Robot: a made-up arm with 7 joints. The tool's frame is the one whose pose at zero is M. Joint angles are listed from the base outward.
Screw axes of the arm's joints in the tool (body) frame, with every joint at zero. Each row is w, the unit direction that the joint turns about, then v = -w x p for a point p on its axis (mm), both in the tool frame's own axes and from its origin. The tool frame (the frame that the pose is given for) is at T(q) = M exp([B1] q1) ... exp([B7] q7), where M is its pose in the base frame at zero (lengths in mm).
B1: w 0 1 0 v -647.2 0 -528.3
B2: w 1 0 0 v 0 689.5 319.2
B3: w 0 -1 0 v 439.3 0 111.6
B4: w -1 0 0 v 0 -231.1 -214.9
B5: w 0 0 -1 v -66.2 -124.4 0
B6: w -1 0 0 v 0 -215 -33.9
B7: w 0 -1 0 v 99.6 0 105.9
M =
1 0 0 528.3
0 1 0 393.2
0 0 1 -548.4
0 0 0 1
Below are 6 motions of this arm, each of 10 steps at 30 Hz.
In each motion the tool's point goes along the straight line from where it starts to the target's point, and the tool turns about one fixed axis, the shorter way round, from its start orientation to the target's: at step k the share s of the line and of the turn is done. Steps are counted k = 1, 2, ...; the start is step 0. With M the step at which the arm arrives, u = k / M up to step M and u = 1 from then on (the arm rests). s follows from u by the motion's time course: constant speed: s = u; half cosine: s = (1 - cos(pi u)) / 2; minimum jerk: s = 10 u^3 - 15 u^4 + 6 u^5.
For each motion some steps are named. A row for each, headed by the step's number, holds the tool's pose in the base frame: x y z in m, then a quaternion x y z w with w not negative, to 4 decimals.
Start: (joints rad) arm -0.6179 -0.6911 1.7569 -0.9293 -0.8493 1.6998 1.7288
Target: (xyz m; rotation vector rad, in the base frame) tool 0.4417 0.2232 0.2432 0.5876 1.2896 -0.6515
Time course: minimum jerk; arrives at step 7
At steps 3, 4, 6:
3: 0.4614 0.2344 0.1661 0.2511 0.5081 -0.2938 0.7697
4: 0.4532 0.2297 0.1983 0.2572 0.5393 -0.2941 0.7460
6: 0.4424 0.2236 0.2404 0.2644 0.5788 -0.2938 0.7133

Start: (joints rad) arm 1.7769 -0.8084 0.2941 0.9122 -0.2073 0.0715 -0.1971
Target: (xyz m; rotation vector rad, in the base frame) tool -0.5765 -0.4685 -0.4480 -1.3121 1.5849 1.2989
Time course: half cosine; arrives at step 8
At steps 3, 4, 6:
3: -0.6073 -0.4410 -0.4554 -0.5112 0.5183 0.5687 0.3830
4: -0.5988 -0.4486 -0.4534 -0.5104 0.5448 0.5506 0.3735
6: -0.5830 -0.4627 -0.4496 -0.5075 0.5920 0.5157 0.3549

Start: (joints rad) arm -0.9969 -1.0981 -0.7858 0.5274 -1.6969 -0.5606 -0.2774
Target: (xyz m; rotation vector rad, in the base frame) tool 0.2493 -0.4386 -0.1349 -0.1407 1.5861 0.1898
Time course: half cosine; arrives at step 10
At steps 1, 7, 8, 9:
1: 0.4043 -0.3125 -0.2119 -0.1257 0.5935 0.1324 0.7839
7: 0.2820 -0.4120 -0.1512 -0.0765 0.6875 0.0953 0.7158
8: 0.2645 -0.4263 -0.1424 -0.0693 0.7001 0.0898 0.7050
9: 0.2532 -0.4354 -0.1368 -0.0647 0.7081 0.0863 0.6979

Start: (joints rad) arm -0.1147 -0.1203 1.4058 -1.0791 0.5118 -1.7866 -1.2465
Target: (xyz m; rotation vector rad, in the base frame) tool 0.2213 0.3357 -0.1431 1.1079 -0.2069 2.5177
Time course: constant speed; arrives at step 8
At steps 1, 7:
1: 0.2445 0.2943 -0.0715 0.4020 -0.0565 0.9006 0.1554
7: 0.2246 0.3298 -0.1329 0.3954 -0.0712 0.8968 0.1854

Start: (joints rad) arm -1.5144 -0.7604 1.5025 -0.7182 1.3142 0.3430 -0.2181
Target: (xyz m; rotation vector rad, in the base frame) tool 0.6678 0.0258 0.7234 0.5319 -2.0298 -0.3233
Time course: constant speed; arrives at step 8
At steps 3, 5, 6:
3: 0.5928 0.0551 0.7560 0.2130 -0.8474 -0.0420 0.4845
5: 0.6228 0.0434 0.7430 0.2155 -0.8432 -0.0785 0.4862
6: 0.6378 0.0375 0.7364 0.2167 -0.8407 -0.0967 0.4868

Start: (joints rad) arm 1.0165 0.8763 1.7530 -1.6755 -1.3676 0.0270 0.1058
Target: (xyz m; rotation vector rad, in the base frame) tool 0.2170 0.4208 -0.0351 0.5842 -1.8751 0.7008
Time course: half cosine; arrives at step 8
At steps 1, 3, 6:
1: 0.2107 0.4123 -0.0005 0.2044 -0.8610 0.2710 0.3788
3: 0.2125 0.4147 -0.0102 0.2155 -0.8393 0.2771 0.4151
6: 0.2160 0.4195 -0.0298 0.2366 -0.7908 0.2878 0.4856

